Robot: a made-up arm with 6 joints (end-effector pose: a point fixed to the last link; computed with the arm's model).
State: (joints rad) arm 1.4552 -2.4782 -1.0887 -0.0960 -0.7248 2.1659
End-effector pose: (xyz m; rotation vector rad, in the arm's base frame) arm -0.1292 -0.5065 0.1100 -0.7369 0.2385 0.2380
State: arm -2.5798 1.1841 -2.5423 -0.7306 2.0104 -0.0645
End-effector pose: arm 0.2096 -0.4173 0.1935 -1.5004 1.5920 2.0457
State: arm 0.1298 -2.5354 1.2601 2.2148 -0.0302 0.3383
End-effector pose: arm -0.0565 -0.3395 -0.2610 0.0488 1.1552 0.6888
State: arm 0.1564 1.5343 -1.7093 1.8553 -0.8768 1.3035
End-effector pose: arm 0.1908 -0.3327 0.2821 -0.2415 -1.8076 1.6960
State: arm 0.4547 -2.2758 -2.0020 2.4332 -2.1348 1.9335
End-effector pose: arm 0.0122 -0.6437 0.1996 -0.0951 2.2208 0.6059
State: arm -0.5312 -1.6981 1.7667 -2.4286 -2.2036 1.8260
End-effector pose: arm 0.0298 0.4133 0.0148 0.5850 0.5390 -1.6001
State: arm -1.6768 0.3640 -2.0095 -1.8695 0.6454 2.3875
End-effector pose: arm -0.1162 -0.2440 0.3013 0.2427 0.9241 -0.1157
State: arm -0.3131 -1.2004 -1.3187 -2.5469 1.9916 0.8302
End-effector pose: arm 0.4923 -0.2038 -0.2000 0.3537 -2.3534 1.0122
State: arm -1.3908 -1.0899 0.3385 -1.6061 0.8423 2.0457
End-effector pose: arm -0.2261 0.1609 0.2069 -0.2534 -0.9775 -0.7191
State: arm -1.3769 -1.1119 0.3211 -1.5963 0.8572 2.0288
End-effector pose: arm -0.2134 0.1649 0.2152 -0.2659 -0.9315 -0.7490
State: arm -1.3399 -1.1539 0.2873 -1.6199 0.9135 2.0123
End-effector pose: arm -0.1790 0.1880 0.2348 -0.2810 -0.8268 -0.8475
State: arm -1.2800 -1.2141 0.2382 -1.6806 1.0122 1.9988
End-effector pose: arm -0.1142 0.2257 0.2630 -0.2975 -0.6683 -1.0145
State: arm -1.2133 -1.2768 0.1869 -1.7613 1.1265 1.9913
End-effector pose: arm -0.0282 0.2604 0.2874 -0.3117 -0.5043 -1.2057
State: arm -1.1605 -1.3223 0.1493 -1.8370 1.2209 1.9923
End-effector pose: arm 0.0494 0.2806 0.3000 -0.3186 -0.3885 -1.3634
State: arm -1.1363 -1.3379 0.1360 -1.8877 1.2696 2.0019
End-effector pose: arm 0.0891 0.2897 0.3031 -0.3162 -0.3483 -1.4445
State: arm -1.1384 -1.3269 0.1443 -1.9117 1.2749 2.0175
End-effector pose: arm 0.0890 0.2950 0.3025 -0.3061 -0.3698 -1.4520
